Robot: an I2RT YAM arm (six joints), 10 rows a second.
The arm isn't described. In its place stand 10 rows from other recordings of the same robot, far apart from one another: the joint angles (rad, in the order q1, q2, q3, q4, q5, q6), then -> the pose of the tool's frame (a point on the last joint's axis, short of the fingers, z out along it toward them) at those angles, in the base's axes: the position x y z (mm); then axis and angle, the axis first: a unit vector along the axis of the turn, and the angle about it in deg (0 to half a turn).
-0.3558, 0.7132, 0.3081, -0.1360, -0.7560, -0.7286 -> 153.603 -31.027 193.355 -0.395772 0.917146 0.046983 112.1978
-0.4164, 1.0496, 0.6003, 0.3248, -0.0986, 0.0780 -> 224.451 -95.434 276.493 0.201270 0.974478 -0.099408 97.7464
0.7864, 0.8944, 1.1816, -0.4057, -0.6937, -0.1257 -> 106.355 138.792 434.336 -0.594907 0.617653 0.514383 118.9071
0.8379, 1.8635, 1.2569, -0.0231, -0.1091, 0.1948 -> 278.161 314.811 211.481 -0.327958 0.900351 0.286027 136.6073
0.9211, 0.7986, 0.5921, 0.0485, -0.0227, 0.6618 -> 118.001 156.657 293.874 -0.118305 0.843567 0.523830 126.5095
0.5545, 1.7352, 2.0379, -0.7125, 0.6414, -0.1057 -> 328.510 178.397 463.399 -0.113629 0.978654 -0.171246 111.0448
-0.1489, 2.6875, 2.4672, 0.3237, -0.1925, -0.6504 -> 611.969 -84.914 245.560 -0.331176 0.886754 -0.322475 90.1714
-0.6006, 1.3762, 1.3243, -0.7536, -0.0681, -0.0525 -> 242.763 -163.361 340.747 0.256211 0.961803 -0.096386 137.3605
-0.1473, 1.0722, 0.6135, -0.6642, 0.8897, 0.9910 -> 175.725 -54.033 203.773 0.593400 0.737859 -0.321623 138.4514
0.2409, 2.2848, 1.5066, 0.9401, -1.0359, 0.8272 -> 478.671 149.134 198.613 -0.217342 0.708937 0.670948 132.0133
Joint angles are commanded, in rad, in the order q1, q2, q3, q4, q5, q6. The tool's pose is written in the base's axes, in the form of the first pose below.
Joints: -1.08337, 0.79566, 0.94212, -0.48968, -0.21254, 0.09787
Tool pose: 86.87 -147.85 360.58 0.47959 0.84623 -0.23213 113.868
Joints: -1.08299, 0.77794, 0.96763, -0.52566, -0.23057, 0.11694
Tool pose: 83.96 -140.89 368.08 0.48286 0.84739 -0.22086 112.874
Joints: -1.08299, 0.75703, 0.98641, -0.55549, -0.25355, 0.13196
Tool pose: 80.90 -133.43 374.20 0.48270 0.85036 -0.20948 111.731
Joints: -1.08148, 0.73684, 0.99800, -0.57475, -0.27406, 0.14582
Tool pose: 78.38 -126.70 378.72 0.48154 0.85338 -0.19963 110.536
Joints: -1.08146, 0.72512, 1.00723, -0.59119, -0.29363, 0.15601
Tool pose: 76.77 -122.24 381.55 0.48034 0.85645 -0.18913 109.820
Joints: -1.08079, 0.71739, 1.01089, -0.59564, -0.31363, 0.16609
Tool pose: 76.15 -119.42 383.28 0.47826 0.85981 -0.17887 108.993
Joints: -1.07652, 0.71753, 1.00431, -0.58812, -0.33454, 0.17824
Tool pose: 77.60 -119.36 382.00 0.47611 0.86394 -0.16409 108.408
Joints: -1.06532, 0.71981, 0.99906, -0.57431, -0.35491, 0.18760
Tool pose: 80.17 -119.30 381.52 0.46908 0.87040 -0.14958 107.566
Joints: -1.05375, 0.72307, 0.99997, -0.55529, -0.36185, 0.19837
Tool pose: 82.38 -119.37 383.39 0.46484 0.87368 -0.14351 106.466
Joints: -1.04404, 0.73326, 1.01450, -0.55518, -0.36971, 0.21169
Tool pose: 84.40 -119.54 386.84 0.46393 0.87586 -0.13277 105.945
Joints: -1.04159, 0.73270, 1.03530, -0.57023, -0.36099, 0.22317
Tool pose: 83.16 -117.28 391.99 0.46998 0.87251 -0.13355 105.667
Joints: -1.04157, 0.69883, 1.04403, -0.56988, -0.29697, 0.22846
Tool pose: 76.37 -109.94 398.63 0.48616 0.85639 -0.17393 104.530
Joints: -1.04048, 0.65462, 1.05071, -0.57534, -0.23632, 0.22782
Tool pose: 68.05 -99.58 404.75 0.49822 0.84002 -0.21480 103.303
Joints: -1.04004, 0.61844, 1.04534, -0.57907, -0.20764, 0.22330
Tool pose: 62.33 -91.71 406.12 0.50151 0.83198 -0.23728 102.523
